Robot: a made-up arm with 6 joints.
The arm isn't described. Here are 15 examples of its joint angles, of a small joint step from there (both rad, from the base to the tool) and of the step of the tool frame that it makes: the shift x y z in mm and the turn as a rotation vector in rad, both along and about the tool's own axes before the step.
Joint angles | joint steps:
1: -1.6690 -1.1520 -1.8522 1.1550 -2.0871 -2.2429 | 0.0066 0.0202 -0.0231 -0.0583 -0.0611 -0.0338
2: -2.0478 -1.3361 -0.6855 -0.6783 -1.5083 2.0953 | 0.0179 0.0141 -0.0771 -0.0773 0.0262 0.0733
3: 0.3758 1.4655 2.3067 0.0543 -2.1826 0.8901 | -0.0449 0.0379 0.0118 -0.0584 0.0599 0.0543
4: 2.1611 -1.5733 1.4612 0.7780 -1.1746 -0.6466 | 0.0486 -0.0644 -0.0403 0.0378 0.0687 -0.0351
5: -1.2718 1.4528 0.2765 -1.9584 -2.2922 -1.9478 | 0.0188 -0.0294 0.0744 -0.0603 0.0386 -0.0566
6: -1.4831 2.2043 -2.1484 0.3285 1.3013 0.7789 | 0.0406 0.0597 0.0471 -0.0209 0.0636 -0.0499
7: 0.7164 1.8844 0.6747 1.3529 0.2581 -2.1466 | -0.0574 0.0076 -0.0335 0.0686 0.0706 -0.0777
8: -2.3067 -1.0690 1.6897 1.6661 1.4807 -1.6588 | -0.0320 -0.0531 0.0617 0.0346 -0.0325 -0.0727
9: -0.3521 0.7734 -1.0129 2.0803 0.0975 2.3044 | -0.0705 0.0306 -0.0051 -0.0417 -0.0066 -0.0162
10: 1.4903 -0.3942 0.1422 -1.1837 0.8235 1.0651 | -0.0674 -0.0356 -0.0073 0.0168 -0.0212 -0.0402
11: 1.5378 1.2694 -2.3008 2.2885 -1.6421 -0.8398 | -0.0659 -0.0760 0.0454 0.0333 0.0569 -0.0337
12: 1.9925 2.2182 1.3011 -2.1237 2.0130 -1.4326 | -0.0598 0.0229 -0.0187 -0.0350 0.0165 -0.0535
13: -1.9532 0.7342 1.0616 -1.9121 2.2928 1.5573 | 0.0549 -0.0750 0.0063 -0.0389 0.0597 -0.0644
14: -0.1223 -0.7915 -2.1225 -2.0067 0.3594 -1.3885 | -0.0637 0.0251 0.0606 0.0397 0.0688 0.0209
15: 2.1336 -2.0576 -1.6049 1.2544 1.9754 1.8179 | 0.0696 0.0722 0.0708 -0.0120 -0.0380 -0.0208
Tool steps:
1: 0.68 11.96 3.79 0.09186 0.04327 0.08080
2: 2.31 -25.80 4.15 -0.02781 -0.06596 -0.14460
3: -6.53 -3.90 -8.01 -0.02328 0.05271 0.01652
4: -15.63 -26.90 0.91 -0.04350 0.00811 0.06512
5: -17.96 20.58 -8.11 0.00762 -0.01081 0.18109
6: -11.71 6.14 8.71 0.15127 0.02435 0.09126
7: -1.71 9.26 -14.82 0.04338 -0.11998 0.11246
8: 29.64 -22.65 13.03 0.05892 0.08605 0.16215
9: 23.18 -25.06 8.34 -0.03195 -0.06416 -0.05817
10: -17.08 20.10 -8.69 0.03434 0.03484 0.03866
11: 41.58 11.65 -14.95 0.03096 -0.13403 -0.00496
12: -10.59 -8.79 1.60 -0.02284 -0.02783 0.14691
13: 4.13 0.54 -31.58 0.12324 0.08172 0.10080
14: 28.65 -7.59 13.73 0.08731 -0.00887 -0.06896
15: -20.86 -3.37 8.74 0.05123 -0.09454 0.06499
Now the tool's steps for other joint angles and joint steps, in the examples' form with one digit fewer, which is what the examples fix.
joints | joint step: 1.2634 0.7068 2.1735 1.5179 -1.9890 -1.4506 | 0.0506 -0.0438 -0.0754 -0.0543 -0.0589 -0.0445
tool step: -12.6 14.1 -2.6 0.0290 0.1236 0.1069
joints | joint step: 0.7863 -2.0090 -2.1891 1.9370 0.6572 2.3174 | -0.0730 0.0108 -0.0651 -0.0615 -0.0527 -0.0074
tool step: -3.2 -27.1 13.7 0.0676 -0.0448 -0.0325
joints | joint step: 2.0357 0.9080 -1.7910 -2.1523 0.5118 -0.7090 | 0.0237 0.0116 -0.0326 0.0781 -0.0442 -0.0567
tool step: 16.2 -9.8 3.4 0.0076 0.0448 0.1376
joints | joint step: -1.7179 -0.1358 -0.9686 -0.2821 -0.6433 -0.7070 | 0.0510 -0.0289 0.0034 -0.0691 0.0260 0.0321
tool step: -8.2 20.9 -11.5 0.0458 0.0466 -0.0390
